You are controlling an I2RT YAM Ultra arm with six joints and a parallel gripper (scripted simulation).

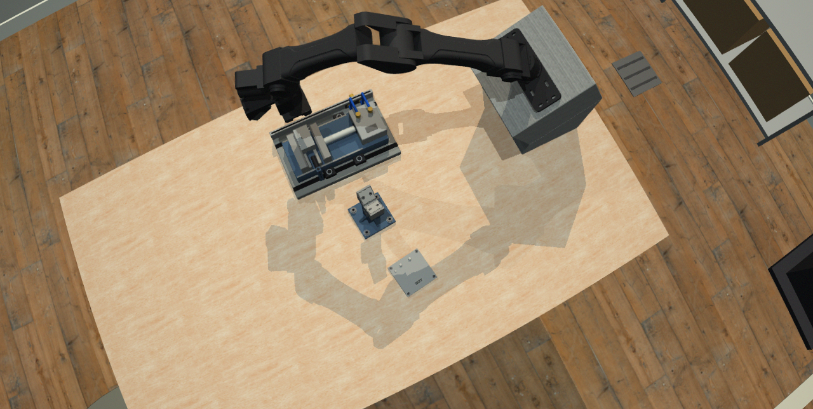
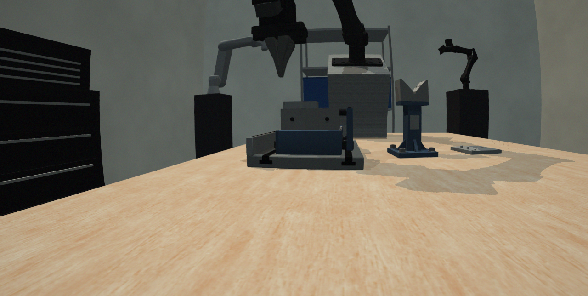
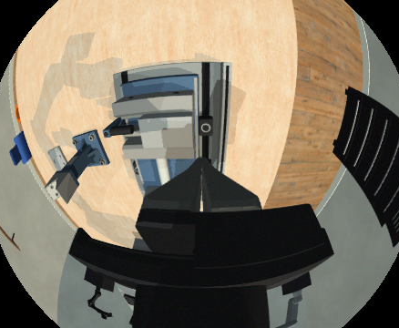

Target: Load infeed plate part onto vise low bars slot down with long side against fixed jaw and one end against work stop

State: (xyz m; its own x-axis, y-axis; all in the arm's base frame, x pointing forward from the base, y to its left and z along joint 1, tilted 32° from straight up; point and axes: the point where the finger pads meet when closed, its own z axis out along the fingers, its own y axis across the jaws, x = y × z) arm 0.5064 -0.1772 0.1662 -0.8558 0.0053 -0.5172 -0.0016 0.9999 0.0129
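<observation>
Now: the part 80 mm below my hand, 40 mm to the left of it and 10 mm ahead of it. From my hand the other things lie so: work stop rod: 110 mm to the left, 80 mm below; then fixed jaw: 90 mm below, 60 mm to the left, 30 mm ahead; then vise: 130 mm below, 70 mm behind, 60 mm to the left.
</observation>
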